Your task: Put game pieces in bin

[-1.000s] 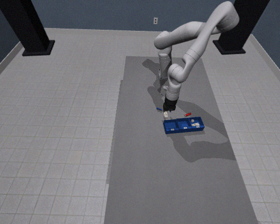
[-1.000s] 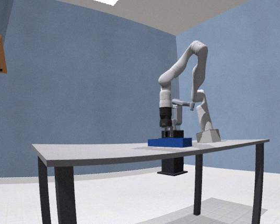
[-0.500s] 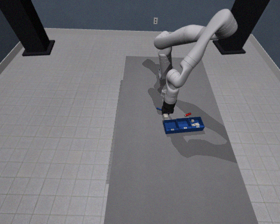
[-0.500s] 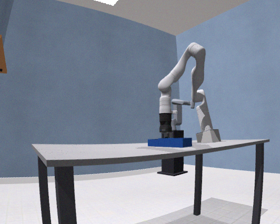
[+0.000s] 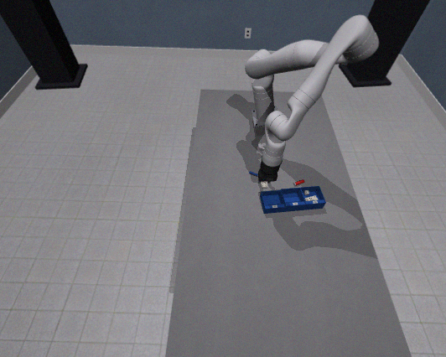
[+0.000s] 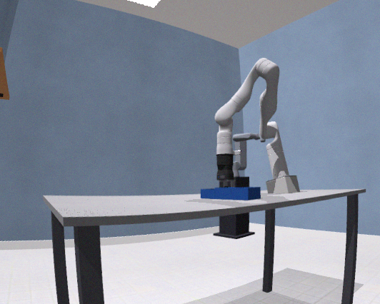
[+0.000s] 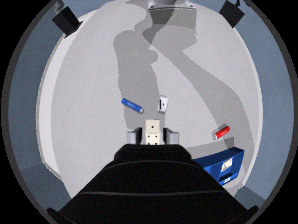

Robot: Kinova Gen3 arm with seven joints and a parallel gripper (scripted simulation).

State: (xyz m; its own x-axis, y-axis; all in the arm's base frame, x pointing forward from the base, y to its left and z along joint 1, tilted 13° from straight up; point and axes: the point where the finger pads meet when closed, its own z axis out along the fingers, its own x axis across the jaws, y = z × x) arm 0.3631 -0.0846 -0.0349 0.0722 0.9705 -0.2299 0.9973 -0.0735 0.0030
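Now: hand 5 cm past the grey-white piece, 2 cm to the right of it and 2 cm above it. The rest, counted from my hand: blue piece (5 cm behind, 3 cm to the right, 3 cm below); then red cylinder (16 cm to the left, 2 cm below, 2 cm ahead); then blue three-compartment bin (11 cm ahead, 10 cm to the left, 1 cm below).
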